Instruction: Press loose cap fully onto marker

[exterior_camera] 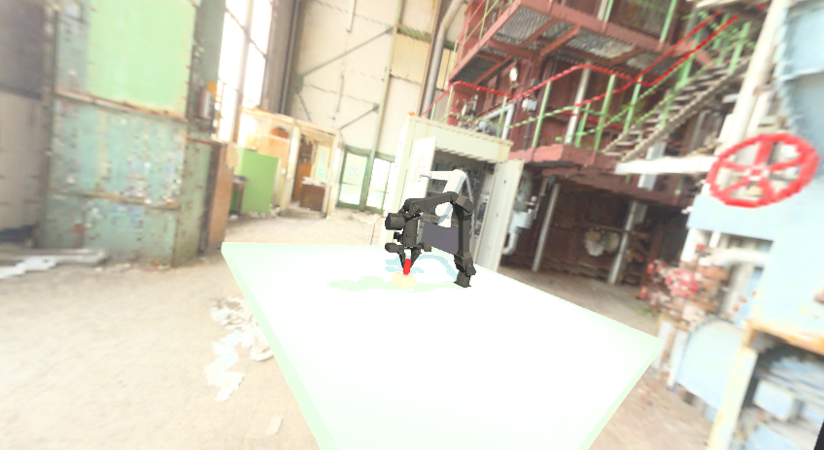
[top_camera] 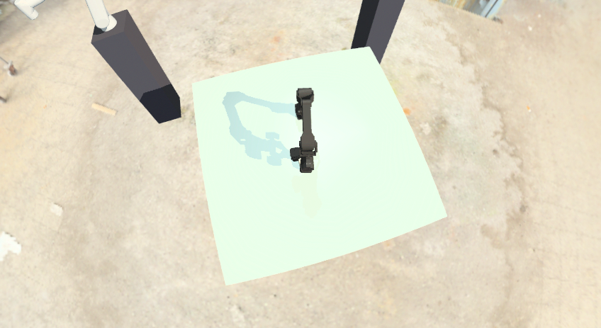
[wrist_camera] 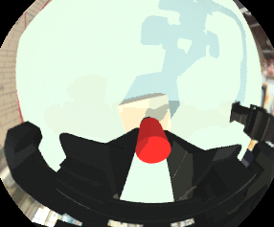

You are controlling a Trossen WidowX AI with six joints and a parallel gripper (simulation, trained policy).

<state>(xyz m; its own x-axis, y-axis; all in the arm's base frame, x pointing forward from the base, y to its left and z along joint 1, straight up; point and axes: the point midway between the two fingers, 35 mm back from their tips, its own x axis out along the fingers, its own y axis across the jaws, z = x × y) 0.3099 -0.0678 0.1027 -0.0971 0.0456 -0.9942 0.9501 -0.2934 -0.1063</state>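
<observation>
My gripper tip is now 1 cm below the red cap. From my gripper tip the other things lie so: holder block: 5 cm below.
</observation>
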